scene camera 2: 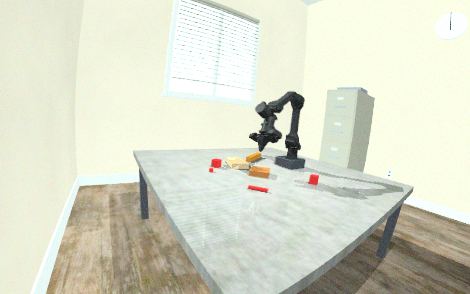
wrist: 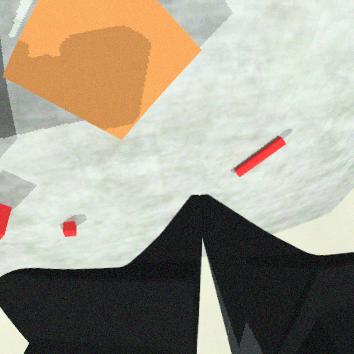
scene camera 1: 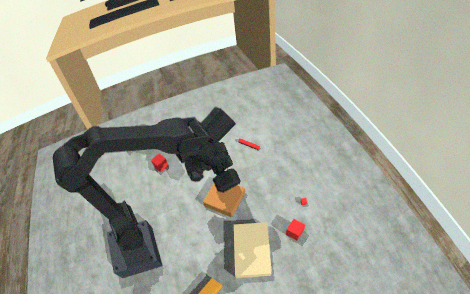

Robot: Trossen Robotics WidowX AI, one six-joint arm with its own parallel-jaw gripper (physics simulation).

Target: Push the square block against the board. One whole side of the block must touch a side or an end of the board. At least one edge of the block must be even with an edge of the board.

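Seen in the pictures: gripper, between the fingertips: [scene camera 2: 260, 151] [wrist: 198, 202] [scene camera 1: 229, 163]; arm's base, origin of its link: [scene camera 2: 291, 158] [scene camera 1: 132, 239].
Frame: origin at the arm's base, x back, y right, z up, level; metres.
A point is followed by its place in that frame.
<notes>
The orange square block [scene camera 1: 223, 201] @[x -0.300, y -0.051, z -0.027 m] [scene camera 2: 259, 173] @[x -0.340, y -0.110, z -0.037 m] [wrist: 167, 45] @[x -0.304, y -0.117, z -0.027 m] lies flat on the table. The pale yellow board [scene camera 1: 252, 242] @[x -0.336, y 0.108, z -0.027 m] [scene camera 2: 237, 163] @[x -0.367, y 0.057, z -0.027 m] lies flat beside it. In scene camera 1 a gap shows between them, and the block is turned at an angle to the board, with one corner pointing towards the board's near end. My gripper [scene camera 2: 261, 149] @[x -0.350, y -0.108, z 0.073 m] [wrist: 198, 202] @[x -0.350, y -0.108, z 0.073 m] is shut and empty. It is raised above the table near the block, with a space below its tips. In scene camera 1 the gripper covers part of the block's far side, and its fingertips are hard to make out.
A red cube [scene camera 1: 296, 229] @[x -0.464, y 0.123, z -0.016 m] [scene camera 2: 216, 163] @[x -0.476, y 0.095, z -0.032 m] and a small red cube [scene camera 1: 304, 201] @[x -0.533, y 0.038, z -0.040 m] [scene camera 2: 211, 170] @[x -0.536, y 0.025, z -0.047 m] [wrist: 69, 229] @[x -0.526, y 0.030, z -0.042 m] lie beyond the board. Another red cube [scene camera 1: 160, 162] @[x -0.138, y -0.270, z -0.017 m] [scene camera 2: 314, 179] @[x -0.147, y -0.300, z -0.029 m] lies beneath the arm's side. A red stick [scene camera 1: 249, 144] @[x -0.457, y -0.250, z -0.045 m] [scene camera 2: 258, 189] @[x -0.460, y -0.263, z -0.049 m] [wrist: 260, 156] @[x -0.453, y -0.254, z -0.044 m] and a long orange block [scene camera 1: 211, 287] @[x -0.187, y 0.199, z -0.025 m] [scene camera 2: 254, 157] @[x -0.135, y 0.214, z -0.037 m] lie nearby.
</notes>
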